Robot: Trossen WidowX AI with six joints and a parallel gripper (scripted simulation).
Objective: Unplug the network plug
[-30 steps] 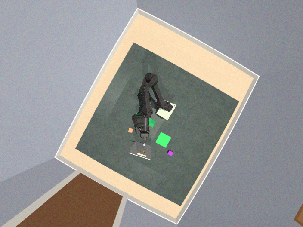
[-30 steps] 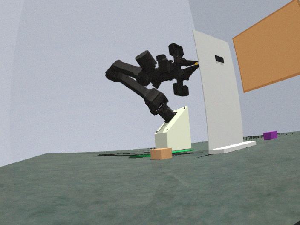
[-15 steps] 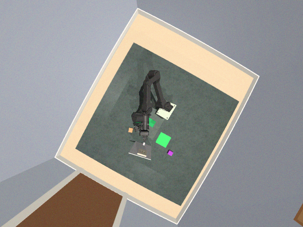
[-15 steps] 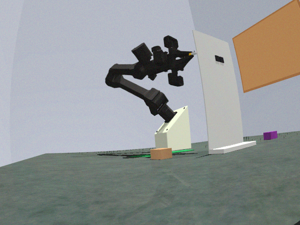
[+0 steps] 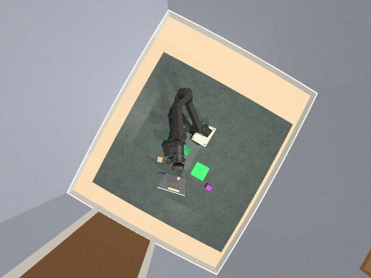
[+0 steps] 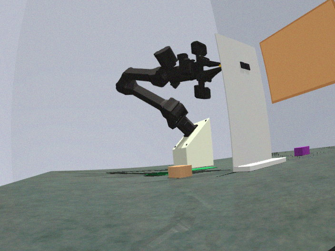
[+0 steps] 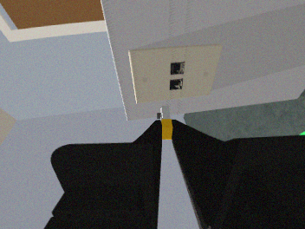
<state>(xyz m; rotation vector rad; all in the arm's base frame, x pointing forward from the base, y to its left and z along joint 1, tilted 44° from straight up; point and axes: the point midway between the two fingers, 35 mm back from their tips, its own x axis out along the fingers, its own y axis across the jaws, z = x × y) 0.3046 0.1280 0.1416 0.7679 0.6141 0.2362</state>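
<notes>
Right now the bright green marked square is 30 cm below my gripper tip, 15 cm to the left of it and 7 cm behind it. From my gripper tip the other things lie so: upright panel (14 cm below, 9 cm ahead, 2 cm to the left); orange block (29 cm below, 18 cm to the right, 5 cm ahead); network plug (1 cm ahead).
</notes>
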